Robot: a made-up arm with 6 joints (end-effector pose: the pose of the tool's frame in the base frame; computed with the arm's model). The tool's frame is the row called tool.
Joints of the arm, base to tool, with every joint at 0 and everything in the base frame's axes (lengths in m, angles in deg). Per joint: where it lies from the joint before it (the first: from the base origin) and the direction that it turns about. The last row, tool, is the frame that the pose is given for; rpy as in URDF.
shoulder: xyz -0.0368 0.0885 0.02 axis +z
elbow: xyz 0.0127 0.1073 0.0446 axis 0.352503 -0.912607 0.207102
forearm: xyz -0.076 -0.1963 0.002 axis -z
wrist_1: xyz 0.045 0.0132 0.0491 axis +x
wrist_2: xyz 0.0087 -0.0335 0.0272 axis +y
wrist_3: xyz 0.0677 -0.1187 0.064 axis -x
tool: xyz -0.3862 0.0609 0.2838 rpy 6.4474 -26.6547 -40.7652
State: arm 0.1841 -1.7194 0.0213 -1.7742 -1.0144 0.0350
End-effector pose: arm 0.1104 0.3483 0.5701 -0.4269 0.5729 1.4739
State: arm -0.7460 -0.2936 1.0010 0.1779 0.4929 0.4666
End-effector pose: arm -0.0282 0.1155 0.5831 -0.6901 -0.2547 -2.1193
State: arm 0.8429 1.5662 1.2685 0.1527 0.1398 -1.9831
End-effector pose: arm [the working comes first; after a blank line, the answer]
Working (the frame after each row of the table, in the pose's form):
after shoulder: -0.0368 0.0885 0.0200 0.0000 0.0000 0.8429
after elbow: -0.1085 0.1694 0.0646 1.2906 -1.3989 0.1202
after forearm: 0.0694 0.1342 -0.0425 1.5230 -0.1368 -0.1495
after wrist_1: 0.1041 0.0800 -0.0209 1.6757 -0.1368 -0.1495
after wrist_2: 0.1140 0.0548 -0.0556 1.6556 -0.1501 -0.0089
after wrist_3: 0.1990 0.0003 -0.1677 -2.6445 -0.1501 -0.0089

-0.1405 0.0851 -0.5009 -2.7666 0.0135 0.8050
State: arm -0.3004 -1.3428 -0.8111 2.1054 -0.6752 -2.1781
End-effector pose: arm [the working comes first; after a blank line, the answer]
Working (the frame after each row of the table, in the pose's form):
after shoulder: -0.0368 0.0885 0.0200 0.0000 0.0000 -0.3004
after elbow: 0.0071 0.1872 0.0646 -1.0839 0.9836 -1.2506
after forearm: -0.0460 0.0610 0.2245 0.7990 1.1900 0.7412
after wrist_1: 0.0138 0.0805 0.1990 2.9044 1.1900 0.7412
after wrist_2: -0.0249 0.0805 0.1781 0.2849 1.2548 -1.9082
after wrist_3: -0.1652 0.0792 0.1225 2.4630 1.2548 -1.9082

-0.2808 0.4309 0.4328 -1.1247 1.0467 0.8812
